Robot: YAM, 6 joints.
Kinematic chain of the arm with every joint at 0, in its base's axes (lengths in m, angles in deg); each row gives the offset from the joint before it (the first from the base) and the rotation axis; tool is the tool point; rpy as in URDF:
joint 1: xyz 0 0 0.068 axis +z
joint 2: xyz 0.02 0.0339 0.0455 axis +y
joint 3: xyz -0.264 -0.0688 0 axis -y
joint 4: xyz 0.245 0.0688 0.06 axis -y
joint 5: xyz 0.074 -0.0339 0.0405 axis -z
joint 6: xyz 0.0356 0 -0.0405 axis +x
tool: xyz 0 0 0 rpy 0 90 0
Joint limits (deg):
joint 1: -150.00..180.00
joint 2: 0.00..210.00
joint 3: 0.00..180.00
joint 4: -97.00..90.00
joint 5: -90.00..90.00
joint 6: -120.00..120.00
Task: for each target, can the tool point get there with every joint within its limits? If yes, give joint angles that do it. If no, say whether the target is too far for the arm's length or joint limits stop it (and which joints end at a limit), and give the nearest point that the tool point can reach.
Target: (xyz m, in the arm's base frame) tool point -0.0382 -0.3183 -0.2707
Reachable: yes | joints -102.82 190.45 92.79 15.95 -69.65 -27.33
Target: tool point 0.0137 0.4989 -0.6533
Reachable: no: too far | nearest point 0.0105 0.3813 -0.3551 | short by 0.321 m
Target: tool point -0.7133 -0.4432 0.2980
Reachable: no: too far | nearest point -0.5356 -0.3328 0.2509 | short by 0.214 m
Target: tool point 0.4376 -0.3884 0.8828
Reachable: no: too far | nearest point 0.2921 -0.2592 0.6179 | short by 0.329 m
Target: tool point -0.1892 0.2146 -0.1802
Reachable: yes | joints 138.16 182.81 96.60 -65.77 70.87 88.71
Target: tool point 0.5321 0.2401 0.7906
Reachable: no: too far | nearest point 0.3832 0.1729 0.5945 | short by 0.255 m
